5 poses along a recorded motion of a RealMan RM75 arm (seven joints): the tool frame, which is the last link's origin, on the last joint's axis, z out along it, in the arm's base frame.
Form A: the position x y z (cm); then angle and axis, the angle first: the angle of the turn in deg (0 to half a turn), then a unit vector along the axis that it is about.
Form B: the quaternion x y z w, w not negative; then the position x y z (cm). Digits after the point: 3 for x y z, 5 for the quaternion.
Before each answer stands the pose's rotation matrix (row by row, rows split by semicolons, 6 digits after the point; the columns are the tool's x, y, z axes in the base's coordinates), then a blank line. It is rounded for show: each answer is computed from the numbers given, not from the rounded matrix.
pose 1, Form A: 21.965, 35.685, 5.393, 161.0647, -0.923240, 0.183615, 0.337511
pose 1, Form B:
0.712733 -0.439390 -0.546762; -0.220345 -0.880281 0.420182; -0.665928 -0.179001 -0.724223

-0.91066, 0.18111, 0.33291, 0.16449, 21.965, 35.685, 5.393
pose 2, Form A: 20.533, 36.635, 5.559, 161.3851, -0.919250, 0.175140, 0.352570
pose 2, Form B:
0.698148 -0.426115 -0.575339; -0.201030 -0.887942 0.413698; -0.687150 -0.173162 -0.705577

-0.90715, 0.17283, 0.34793, 0.16173, 20.533, 36.635, 5.559
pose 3, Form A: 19.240, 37.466, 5.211, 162.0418, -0.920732, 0.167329, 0.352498
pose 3, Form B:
0.702910 -0.409307 -0.581708; -0.191941 -0.896648 0.398975; -0.684891 -0.168790 -0.708826

-0.90945, 0.16528, 0.34818, 0.15607, 19.240, 37.466, 5.211
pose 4, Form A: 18.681, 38.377, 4.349, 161.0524, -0.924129, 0.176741, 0.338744
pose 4, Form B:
0.715940 -0.427805 -0.551736; -0.207822 -0.885034 0.416564; -0.666513 -0.183572 -0.722538

-0.91153, 0.17433, 0.33412, 0.16460, 18.681, 38.377, 4.349
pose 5, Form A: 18.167, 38.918, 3.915, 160.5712, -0.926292, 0.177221, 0.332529
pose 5, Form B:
0.724119 -0.429580 -0.539548; -0.208358 -0.882029 0.422624; -0.657448 -0.193611 -0.728201

-0.91301, 0.17468, 0.32776, 0.16874, 18.167, 38.918, 3.915
